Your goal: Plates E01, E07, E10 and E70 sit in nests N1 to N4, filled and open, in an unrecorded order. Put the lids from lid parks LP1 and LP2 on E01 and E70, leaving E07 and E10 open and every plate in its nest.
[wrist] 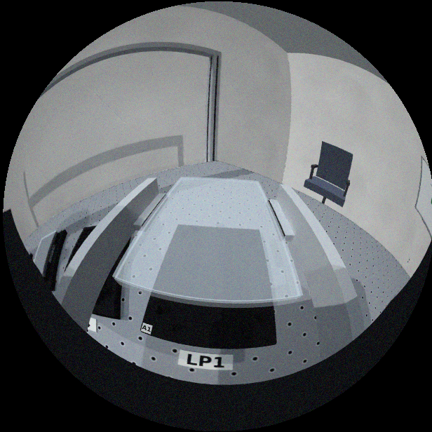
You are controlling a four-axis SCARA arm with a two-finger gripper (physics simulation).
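Observation:
My gripper (pixel 216 189) is shut on a clear, pale lid (pixel 215 265), with a finger pad at each long side. The lid is level and held above lid park LP1. The black base of LP1 (pixel 210 322) shows below the lid's near edge, with an A1 tag (pixel 146 328) at its left corner and the LP1 label (pixel 205 360) in front. More of the base shows dimly through the lid. Plates E01, E07, E10 and E70 cannot be identified in this view.
Black fixtures (pixel 108 302) partly show left of LP1, behind the left finger. Another dark item (pixel 54 257) stands at the far left edge. The table (pixel 345 250) is a grey board with small holes. A blue chair (pixel 334 167) stands beyond it at the right, near the walls.

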